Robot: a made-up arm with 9 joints. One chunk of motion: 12 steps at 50 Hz.
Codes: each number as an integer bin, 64 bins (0 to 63) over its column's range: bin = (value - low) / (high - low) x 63, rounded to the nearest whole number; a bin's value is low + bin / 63 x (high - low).
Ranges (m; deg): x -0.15..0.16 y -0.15..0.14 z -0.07..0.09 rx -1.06..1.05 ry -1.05..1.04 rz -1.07..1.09
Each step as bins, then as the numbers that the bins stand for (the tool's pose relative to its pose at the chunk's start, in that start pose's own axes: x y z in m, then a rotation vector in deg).
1 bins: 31 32 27 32 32 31
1 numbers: 0.0025 -0.0027 -0.0014 0.01 0.01 -0.01
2 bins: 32 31 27 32 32 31
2 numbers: 0.0075 -0.0073 -0.0014 0.01 0.01 -0.01
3 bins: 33 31 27 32 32 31
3 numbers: 0.0124 -0.0073 -0.0014 0.01 0.01 -0.01
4 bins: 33 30 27 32 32 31
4 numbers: 0.0124 -0.0119 -0.0014 0.01 0.01 -0.01
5 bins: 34 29 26 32 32 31
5 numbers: 0.0173 -0.0165 -0.0040 0.01 0.01 -0.01
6 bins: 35 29 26 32 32 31
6 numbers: 0.0222 -0.0165 -0.0040 0.01 0.01 -0.01
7 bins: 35 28 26 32 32 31
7 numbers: 0.0222 -0.0211 -0.0040 0.01 0.01 -0.01
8 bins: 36 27 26 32 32 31
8 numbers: 0.0271 -0.0257 -0.0040 0.01 0.01 -0.01
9 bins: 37 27 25 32 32 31
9 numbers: 0.0321 -0.0257 -0.0065 0.01 0.01 -0.01
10 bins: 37 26 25 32 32 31
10 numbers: 0.0321 -0.0303 -0.0065 0.01 0.01 -0.01
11 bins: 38 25 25 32 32 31
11 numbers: 0.0370 -0.0349 -0.0065 0.01 0.01 -0.01
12 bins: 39 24 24 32 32 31
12 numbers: 0.0419 -0.0395 -0.0090 0.01 0.01 -0.01
